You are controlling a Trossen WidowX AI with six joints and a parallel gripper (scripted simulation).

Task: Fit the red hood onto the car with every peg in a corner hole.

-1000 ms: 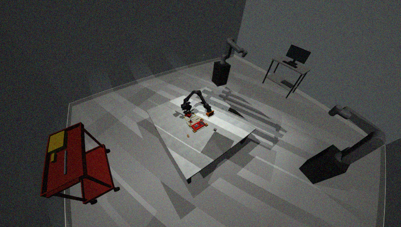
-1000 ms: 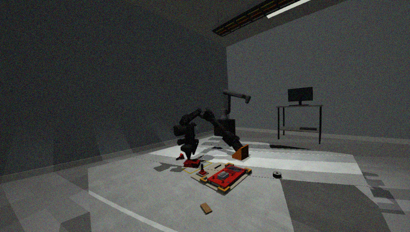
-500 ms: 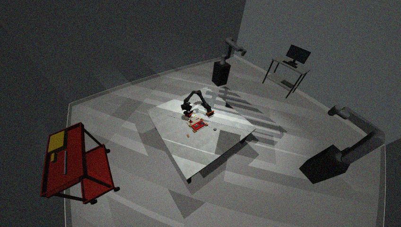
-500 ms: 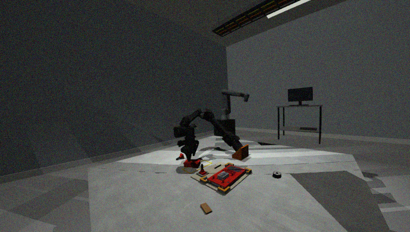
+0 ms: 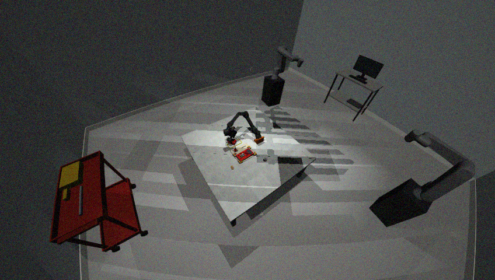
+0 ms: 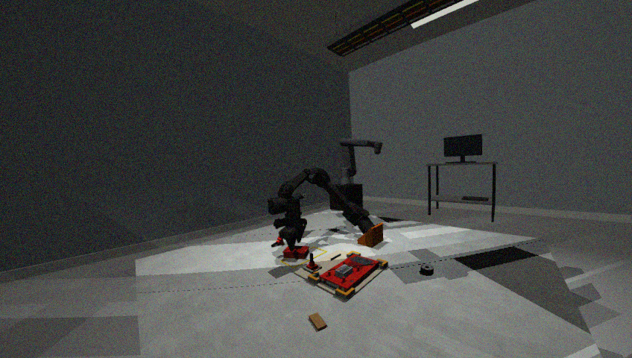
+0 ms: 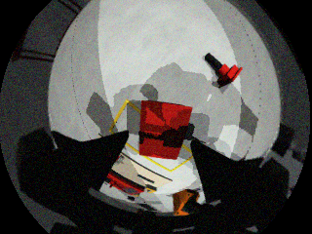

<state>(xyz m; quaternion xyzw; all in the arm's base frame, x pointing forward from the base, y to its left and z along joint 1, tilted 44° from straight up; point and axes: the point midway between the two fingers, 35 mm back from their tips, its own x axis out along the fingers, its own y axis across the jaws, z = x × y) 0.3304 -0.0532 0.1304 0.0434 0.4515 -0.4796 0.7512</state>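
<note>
Now: the red hood 20 mm below my gripper tip. Round my gripper tip: small wooden block: 360 mm to the left, 160 mm ahead, 30 mm below; then grey engine block: 280 mm to the left, 20 mm behind, 10 mm below.
</note>
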